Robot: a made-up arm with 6 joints. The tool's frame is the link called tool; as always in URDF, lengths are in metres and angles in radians. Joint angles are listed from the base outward.
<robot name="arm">
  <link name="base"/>
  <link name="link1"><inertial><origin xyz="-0.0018 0.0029 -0.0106"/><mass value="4.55"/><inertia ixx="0.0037" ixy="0" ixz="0" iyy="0.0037" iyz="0" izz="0.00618"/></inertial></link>
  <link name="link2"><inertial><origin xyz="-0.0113 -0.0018 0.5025"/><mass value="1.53"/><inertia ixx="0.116" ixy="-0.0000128" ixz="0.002" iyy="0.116" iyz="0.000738" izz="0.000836"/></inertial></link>
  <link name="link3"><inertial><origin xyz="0.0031 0.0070 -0.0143"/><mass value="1.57"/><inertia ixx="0.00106" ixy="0" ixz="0" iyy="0.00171" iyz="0" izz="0.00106"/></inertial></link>
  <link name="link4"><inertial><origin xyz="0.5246 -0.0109 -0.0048"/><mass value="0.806"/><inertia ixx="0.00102" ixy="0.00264" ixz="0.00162" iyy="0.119" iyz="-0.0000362" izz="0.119"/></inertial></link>
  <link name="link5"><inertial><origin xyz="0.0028 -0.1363 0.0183"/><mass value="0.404"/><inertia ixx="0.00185" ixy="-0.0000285" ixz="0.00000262" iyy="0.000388" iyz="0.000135" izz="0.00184"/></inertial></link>
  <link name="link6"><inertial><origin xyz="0.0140 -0.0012 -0.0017"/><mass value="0.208"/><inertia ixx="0.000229" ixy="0" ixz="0" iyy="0.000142" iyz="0" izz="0.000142"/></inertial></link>
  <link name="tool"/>
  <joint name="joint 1" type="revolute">
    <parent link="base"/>
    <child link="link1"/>
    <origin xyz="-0.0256 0.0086 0.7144" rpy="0 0 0"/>
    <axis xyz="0 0 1"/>
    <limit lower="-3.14" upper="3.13"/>
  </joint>
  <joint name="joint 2" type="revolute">
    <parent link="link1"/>
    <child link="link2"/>
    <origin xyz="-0.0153 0.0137 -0.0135" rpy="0 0 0"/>
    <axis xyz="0 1 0"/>
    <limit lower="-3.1" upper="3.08"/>
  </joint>
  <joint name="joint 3" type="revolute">
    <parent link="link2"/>
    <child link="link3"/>
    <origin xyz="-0.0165 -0.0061 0.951" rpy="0 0 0"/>
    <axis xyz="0 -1 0"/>
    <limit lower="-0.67" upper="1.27"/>
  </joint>
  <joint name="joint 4" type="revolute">
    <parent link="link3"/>
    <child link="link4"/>
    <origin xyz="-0.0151 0.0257 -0.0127" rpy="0 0 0"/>
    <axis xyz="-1 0 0"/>
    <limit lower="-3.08" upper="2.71"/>
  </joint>
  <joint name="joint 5" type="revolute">
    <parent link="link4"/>
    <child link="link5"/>
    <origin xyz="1.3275 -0.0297 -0.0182" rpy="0 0 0"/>
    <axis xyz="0 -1 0"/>
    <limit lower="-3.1" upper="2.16"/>
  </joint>
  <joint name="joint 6" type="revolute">
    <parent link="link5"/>
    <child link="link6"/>
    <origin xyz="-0.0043 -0.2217 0.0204" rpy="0 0 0"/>
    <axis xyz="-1 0 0"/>
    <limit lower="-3" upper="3.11"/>
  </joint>
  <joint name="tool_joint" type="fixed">
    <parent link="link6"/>
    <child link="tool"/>
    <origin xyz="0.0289 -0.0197 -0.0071" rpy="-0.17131 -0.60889 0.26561"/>
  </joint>
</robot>
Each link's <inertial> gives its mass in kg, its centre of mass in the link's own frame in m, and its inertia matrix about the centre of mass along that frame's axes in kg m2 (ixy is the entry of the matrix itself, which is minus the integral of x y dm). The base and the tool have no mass. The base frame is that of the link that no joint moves.
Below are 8 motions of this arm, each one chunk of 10 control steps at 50 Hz.
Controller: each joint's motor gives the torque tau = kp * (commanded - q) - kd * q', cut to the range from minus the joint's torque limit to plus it. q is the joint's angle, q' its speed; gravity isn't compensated. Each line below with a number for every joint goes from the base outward.
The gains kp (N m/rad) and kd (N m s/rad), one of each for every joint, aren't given. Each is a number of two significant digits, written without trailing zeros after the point. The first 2 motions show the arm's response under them.
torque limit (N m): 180 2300 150 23 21 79
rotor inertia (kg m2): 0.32 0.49 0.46 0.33 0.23 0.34
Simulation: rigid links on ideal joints. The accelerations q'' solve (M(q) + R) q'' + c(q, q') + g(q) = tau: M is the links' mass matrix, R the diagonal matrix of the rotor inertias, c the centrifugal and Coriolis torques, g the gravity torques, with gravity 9.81 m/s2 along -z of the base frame. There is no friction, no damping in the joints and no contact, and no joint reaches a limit. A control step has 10 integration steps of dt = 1/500 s. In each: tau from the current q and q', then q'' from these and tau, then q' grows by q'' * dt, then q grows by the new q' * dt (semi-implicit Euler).
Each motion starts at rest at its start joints. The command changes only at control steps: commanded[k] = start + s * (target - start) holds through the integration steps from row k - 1 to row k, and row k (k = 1, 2, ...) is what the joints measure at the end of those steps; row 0 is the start. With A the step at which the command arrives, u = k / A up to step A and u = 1 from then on. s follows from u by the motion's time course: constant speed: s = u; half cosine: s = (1 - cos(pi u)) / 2; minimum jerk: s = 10 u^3 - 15 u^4 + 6 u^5; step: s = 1 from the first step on.
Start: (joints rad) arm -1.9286 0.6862 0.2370 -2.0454 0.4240 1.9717
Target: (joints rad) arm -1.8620 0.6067 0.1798 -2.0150 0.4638 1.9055
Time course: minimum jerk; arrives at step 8
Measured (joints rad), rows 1 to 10:
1: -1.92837 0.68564 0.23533 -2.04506 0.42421 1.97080
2: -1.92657 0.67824 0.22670 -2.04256 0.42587 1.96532
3: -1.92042 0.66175 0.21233 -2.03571 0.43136 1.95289
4: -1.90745 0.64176 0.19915 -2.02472 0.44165 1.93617
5: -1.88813 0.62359 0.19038 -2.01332 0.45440 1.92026
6: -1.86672 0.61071 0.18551 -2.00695 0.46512 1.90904
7: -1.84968 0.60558 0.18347 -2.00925 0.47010 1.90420
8: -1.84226 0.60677 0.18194 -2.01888 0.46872 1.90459
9: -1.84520 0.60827 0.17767 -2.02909 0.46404 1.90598
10: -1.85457 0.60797 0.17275 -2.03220 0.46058 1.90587
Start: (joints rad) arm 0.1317 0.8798 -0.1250 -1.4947 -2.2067 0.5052
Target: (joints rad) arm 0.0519 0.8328 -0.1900 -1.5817 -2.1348 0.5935
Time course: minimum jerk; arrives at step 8
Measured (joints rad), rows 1 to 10:
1: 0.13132 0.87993 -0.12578 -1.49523 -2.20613 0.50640
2: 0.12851 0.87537 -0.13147 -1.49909 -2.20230 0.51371
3: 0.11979 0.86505 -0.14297 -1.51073 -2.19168 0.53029
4: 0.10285 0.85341 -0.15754 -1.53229 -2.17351 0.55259
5: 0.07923 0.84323 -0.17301 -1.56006 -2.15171 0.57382
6: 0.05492 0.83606 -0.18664 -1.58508 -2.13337 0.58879
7: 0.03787 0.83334 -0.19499 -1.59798 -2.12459 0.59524
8: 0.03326 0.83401 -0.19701 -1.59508 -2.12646 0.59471
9: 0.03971 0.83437 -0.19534 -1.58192 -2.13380 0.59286
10: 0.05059 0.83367 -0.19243 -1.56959 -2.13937 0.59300
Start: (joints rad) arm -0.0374 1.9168 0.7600 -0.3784 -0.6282 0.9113
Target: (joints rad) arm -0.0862 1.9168 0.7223 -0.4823 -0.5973 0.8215
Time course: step
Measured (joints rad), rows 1 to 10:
1: -0.04702 1.91441 0.74716 -0.39037 -0.61420 0.86109
2: -0.06984 1.91610 0.72987 -0.42594 -0.59116 0.79372
3: -0.09523 1.91988 0.71564 -0.47967 -0.58002 0.80423
4: -0.11246 1.92061 0.70444 -0.52506 -0.58608 0.83189
5: -0.11581 1.92001 0.70187 -0.54715 -0.59937 0.82872
6: -0.10653 1.91939 0.70821 -0.54479 -0.60730 0.81762
7: -0.09083 1.91824 0.71768 -0.51802 -0.60536 0.81848
8: -0.07639 1.91704 0.72601 -0.47949 -0.59797 0.82293
9: -0.06879 1.91649 0.73120 -0.45026 -0.59237 0.82276
10: -0.06963 1.91657 0.73208 -0.44259 -0.59225 0.82099

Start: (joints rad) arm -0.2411 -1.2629 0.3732 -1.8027 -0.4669 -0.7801
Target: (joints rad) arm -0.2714 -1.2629 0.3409 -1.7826 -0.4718 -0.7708
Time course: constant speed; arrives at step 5
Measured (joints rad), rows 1 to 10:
1: -0.24267 -1.26444 0.37011 -1.80135 -0.46731 -0.77853
2: -0.24746 -1.26508 0.36482 -1.79751 -0.46833 -0.77594
3: -0.25530 -1.26418 0.35760 -1.79172 -0.46974 -0.77394
4: -0.26472 -1.26377 0.34779 -1.78542 -0.47114 -0.77236
5: -0.27384 -1.26374 0.33780 -1.78003 -0.47220 -0.77057
6: -0.27974 -1.26309 0.33205 -1.77745 -0.47250 -0.77016
7: -0.28044 -1.26284 0.33163 -1.77849 -0.47206 -0.77086
8: -0.27686 -1.26351 0.33515 -1.78176 -0.47147 -0.77105
9: -0.27166 -1.26417 0.34057 -1.78495 -0.47121 -0.77078
10: -0.26759 -1.26445 0.34496 -1.78626 -0.47138 -0.77070

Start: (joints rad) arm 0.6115 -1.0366 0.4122 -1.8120 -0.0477 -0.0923
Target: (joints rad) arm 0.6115 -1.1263 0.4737 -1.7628 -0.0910 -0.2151
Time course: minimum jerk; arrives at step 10
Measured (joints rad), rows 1 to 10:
1: 0.61146 -1.03828 0.41077 -1.81178 -0.04783 -0.09319
2: 0.61131 -1.04311 0.40882 -1.81040 -0.04898 -0.09888
3: 0.61098 -1.05309 0.40874 -1.80631 -0.05268 -0.11278
4: 0.61060 -1.06839 0.41451 -1.79847 -0.05973 -0.13370
5: 0.61044 -1.08631 0.42931 -1.78753 -0.06928 -0.15766
6: 0.61072 -1.10391 0.45121 -1.77574 -0.07928 -0.18074
7: 0.61145 -1.11857 0.47424 -1.76595 -0.08746 -0.19965
8: 0.61241 -1.12791 0.49186 -1.76031 -0.09228 -0.21186
9: 0.61322 -1.13100 0.49920 -1.75936 -0.09350 -0.21658
10: 0.61347 -1.12950 0.49446 -1.76182 -0.09219 -0.21591

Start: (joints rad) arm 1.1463 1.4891 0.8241 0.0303 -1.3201 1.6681
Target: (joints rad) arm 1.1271 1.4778 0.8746 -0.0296 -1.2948 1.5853
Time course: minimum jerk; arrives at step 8
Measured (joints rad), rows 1 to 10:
1: 1.14626 1.49008 0.82440 0.02998 -1.31992 1.66698
2: 1.14591 1.48996 0.82372 0.02668 -1.31878 1.66013
3: 1.14463 1.48808 0.82603 0.01664 -1.31544 1.64458
4: 1.14182 1.48549 0.83586 -0.00092 -1.30936 1.62367
5: 1.13734 1.48229 0.85190 -0.02183 -1.30164 1.60375
6: 1.13169 1.47912 0.86934 -0.03850 -1.29470 1.58972
7: 1.12600 1.47720 0.88254 -0.04422 -1.29089 1.58367
8: 1.12153 1.47697 0.88707 -0.03775 -1.29101 1.58417
9: 1.11919 1.47789 0.88277 -0.02526 -1.29361 1.58591
10: 1.11920 1.47916 0.87403 -0.01643 -1.29616 1.58577

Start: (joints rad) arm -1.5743 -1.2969 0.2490 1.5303 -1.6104 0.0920
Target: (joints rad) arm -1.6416 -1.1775 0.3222 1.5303 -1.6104 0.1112
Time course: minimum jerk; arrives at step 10
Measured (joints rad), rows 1 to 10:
1: -1.57444 -1.29691 0.24924 1.53023 -1.61043 0.09214
2: -1.57551 -1.29078 0.25563 1.52996 -1.61058 0.09303
3: -1.57915 -1.27566 0.26852 1.52935 -1.61079 0.09520
4: -1.58713 -1.25505 0.28192 1.52836 -1.61090 0.09847
5: -1.60015 -1.23198 0.29296 1.52739 -1.61084 0.10222
6: -1.61698 -1.20931 0.30122 1.52725 -1.61062 0.10583
7: -1.63436 -1.19099 0.30627 1.52863 -1.61028 0.10878
8: -1.64811 -1.17988 0.30875 1.53144 -1.60995 0.11069
9: -1.65488 -1.17623 0.31055 1.53472 -1.60977 0.11143
10: -1.65395 -1.17754 0.31393 1.53694 -1.60983 0.11132

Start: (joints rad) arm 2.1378 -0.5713 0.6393 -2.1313 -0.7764 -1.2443
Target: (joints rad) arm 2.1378 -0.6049 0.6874 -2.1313 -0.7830 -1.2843
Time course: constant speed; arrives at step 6
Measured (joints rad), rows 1 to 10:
1: 2.13722 -0.57680 0.63641 -2.12999 -0.77679 -1.24993
2: 2.13687 -0.58406 0.64021 -2.12720 -0.77778 -1.25921
3: 2.13718 -0.58945 0.65414 -2.12502 -0.77924 -1.26638
4: 2.13766 -0.59568 0.67011 -2.12541 -0.78092 -1.27203
5: 2.13810 -0.60249 0.68377 -2.12877 -0.78243 -1.27846
6: 2.13839 -0.60824 0.69425 -2.13360 -0.78358 -1.28552
7: 2.13889 -0.60846 0.70270 -2.13851 -0.78404 -1.28666
8: 2.13902 -0.60647 0.70211 -2.14157 -0.78380 -1.28390
9: 2.13840 -0.60582 0.69212 -2.14051 -0.78319 -1.28335
10: 2.13758 -0.60489 0.68179 -2.13509 -0.78257 -1.28442

